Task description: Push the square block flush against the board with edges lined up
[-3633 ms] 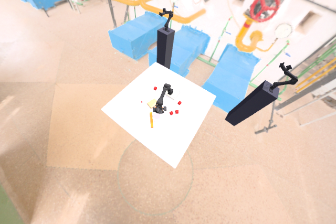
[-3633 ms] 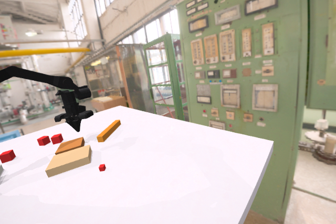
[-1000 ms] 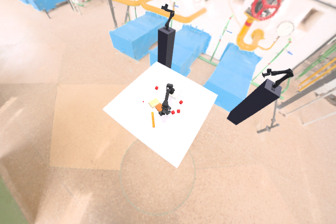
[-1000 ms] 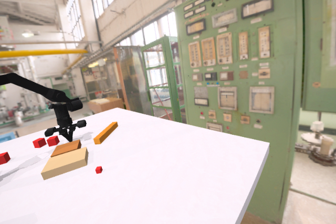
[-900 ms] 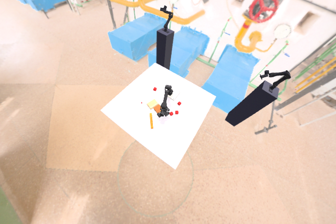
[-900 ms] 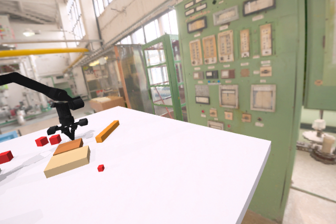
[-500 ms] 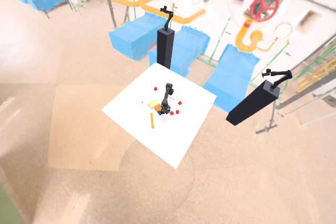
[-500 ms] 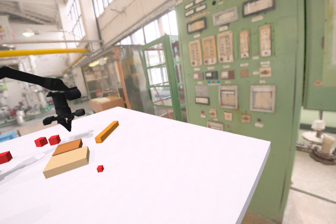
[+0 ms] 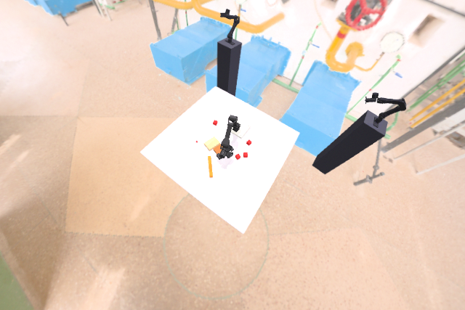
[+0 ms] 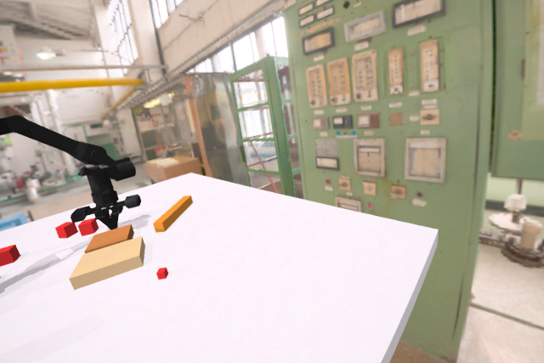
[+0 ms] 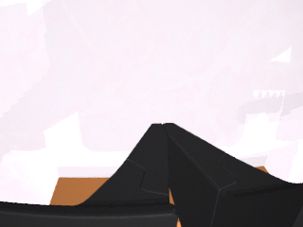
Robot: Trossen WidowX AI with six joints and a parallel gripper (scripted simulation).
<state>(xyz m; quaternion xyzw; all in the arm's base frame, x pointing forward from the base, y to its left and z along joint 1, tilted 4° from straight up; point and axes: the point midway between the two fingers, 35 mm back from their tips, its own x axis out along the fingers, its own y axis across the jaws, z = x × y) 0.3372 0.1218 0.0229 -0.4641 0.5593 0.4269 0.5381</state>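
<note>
The square block is 80 mm to the right of my gripper tip, 10 mm behind it and 10 mm above it. The rest, counted from my gripper tip: long orange-yellow bar: 190 mm ahead, 30 mm to the right, 10 mm above; then tan board: 200 mm to the right, 20 mm behind, 10 mm above.
</note>
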